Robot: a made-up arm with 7 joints.
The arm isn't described. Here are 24 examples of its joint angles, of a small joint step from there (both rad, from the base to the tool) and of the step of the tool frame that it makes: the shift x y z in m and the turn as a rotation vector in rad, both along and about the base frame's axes.
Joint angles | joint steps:
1: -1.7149 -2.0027 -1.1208 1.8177 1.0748 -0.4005 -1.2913 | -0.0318 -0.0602 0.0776 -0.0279 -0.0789 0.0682 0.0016
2: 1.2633 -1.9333 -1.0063 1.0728 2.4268 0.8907 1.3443 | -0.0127 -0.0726 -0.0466 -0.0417 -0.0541 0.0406 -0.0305
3: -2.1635 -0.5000 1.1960 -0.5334 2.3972 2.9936 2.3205 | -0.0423 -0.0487 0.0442 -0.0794 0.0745 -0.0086 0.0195
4: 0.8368 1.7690 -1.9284 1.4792 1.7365 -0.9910 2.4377 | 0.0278 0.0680 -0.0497 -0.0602 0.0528 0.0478 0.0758
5: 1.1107 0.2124 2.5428 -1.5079 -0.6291 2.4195 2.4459 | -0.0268 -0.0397 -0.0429 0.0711 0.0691 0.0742 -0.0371
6: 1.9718 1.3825 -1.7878 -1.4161 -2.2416 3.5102 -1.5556 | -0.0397 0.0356 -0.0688 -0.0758 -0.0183 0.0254 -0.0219
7: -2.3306 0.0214 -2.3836 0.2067 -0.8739 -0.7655 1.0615 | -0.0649 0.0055 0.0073 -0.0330 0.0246 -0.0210 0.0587
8: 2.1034 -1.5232 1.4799 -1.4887 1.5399 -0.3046 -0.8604 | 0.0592 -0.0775 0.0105 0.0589 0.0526 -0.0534 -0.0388
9: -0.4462 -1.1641 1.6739 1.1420 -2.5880 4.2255 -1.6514 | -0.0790 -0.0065 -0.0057 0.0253 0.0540 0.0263 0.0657
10: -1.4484 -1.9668 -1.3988 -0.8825 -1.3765 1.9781 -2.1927 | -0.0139 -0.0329 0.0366 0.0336 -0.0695 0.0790 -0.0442
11: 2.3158 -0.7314 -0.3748 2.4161 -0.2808 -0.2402 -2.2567 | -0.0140 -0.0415 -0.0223 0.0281 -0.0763 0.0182 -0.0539
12: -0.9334 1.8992 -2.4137 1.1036 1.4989 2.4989 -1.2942 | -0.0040 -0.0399 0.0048 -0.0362 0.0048 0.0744 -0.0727
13: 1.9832 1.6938 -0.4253 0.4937 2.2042 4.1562 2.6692 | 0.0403 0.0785 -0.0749 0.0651 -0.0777 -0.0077 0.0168
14: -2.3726 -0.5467 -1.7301 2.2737 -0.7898 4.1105 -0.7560 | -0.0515 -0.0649 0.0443 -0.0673 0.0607 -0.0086 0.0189
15: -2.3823 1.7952 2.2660 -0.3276 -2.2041 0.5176 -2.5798 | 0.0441 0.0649 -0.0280 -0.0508 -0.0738 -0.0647 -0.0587
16: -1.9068 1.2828 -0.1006 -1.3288 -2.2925 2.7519 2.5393 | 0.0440 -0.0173 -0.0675 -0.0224 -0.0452 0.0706 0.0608
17: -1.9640 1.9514 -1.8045 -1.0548 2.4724 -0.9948 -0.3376 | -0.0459 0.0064 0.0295 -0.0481 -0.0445 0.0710 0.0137
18: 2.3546 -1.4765 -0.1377 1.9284 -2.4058 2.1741 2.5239 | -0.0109 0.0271 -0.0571 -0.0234 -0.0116 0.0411 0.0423
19: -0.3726 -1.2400 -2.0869 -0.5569 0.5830 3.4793 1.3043 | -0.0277 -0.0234 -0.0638 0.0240 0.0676 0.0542 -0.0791
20: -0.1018 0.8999 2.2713 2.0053 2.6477 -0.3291 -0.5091 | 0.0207 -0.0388 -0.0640 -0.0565 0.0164 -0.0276 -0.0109
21: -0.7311 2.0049 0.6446 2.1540 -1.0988 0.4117 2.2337 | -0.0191 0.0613 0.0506 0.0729 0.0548 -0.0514 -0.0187
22: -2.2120 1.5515 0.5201 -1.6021 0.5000 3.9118 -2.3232 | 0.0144 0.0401 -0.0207 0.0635 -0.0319 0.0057 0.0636
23: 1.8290 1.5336 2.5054 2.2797 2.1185 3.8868 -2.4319 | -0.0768 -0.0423 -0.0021 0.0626 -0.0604 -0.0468 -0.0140
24: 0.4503 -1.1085 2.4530 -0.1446 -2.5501 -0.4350 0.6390 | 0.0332 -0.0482 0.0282 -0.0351 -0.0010 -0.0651 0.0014
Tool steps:
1: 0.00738 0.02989 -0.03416 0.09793 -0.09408 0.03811
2: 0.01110 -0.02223 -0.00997 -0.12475 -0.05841 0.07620
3: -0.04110 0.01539 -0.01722 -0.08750 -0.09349 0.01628
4: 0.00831 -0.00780 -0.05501 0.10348 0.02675 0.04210
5: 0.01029 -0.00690 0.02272 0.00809 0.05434 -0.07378
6: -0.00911 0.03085 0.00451 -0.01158 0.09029 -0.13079
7: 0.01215 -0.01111 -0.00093 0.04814 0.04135 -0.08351
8: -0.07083 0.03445 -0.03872 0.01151 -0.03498 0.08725
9: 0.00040 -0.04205 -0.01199 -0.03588 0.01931 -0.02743
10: -0.01662 -0.01173 -0.01645 -0.01078 0.08649 0.01481
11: 0.01882 -0.00828 -0.00851 -0.08315 -0.00758 0.02436
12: -0.01784 0.02616 0.02127 0.06336 -0.04639 0.02943
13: 0.05782 0.03196 -0.03182 -0.05628 0.14435 0.04669
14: -0.02027 0.00147 0.00660 0.05300 -0.00012 -0.00482
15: -0.06164 0.01515 -0.04666 -0.03208 -0.10852 0.03697
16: -0.00304 -0.00299 0.01974 0.04935 -0.11140 0.04680
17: 0.03395 -0.04398 -0.00934 -0.05490 0.06117 -0.06309
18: 0.00562 0.03393 0.00559 0.04274 -0.03230 -0.04482
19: 0.00017 -0.04070 -0.01983 0.05410 -0.03589 -0.01114
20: -0.02473 0.02765 0.04229 0.09718 0.09909 0.01945
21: 0.03063 -0.01586 -0.02479 0.04893 0.00663 -0.06615
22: 0.00256 0.00520 -0.01812 -0.01066 -0.06456 0.06286
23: -0.00396 0.00542 0.02775 0.01551 -0.06574 -0.09628
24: 0.01223 0.02741 -0.06306 -0.02614 0.14389 0.02079
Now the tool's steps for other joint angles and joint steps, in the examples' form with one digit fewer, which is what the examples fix.
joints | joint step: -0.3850 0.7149 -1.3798 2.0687 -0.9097 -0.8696 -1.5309 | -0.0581 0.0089 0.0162 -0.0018 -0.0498 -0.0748 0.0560
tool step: -0.0247 0.0224 0.0079 0.0449 0.1033 -0.0717
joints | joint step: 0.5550 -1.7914 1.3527 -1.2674 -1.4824 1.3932 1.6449 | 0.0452 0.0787 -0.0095 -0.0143 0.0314 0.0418 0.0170
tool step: -0.0100 0.0219 0.0384 0.0465 -0.1369 0.0436
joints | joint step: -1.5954 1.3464 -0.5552 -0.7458 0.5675 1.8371 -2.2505 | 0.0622 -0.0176 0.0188 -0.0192 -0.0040 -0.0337 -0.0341
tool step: -0.0475 -0.0004 0.0040 0.0205 -0.0202 0.0800
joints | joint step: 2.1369 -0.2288 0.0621 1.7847 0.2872 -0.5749 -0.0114 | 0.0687 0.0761 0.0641 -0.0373 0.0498 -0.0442 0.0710
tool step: -0.0566 -0.0425 0.0500 0.0421 0.0328 0.0891
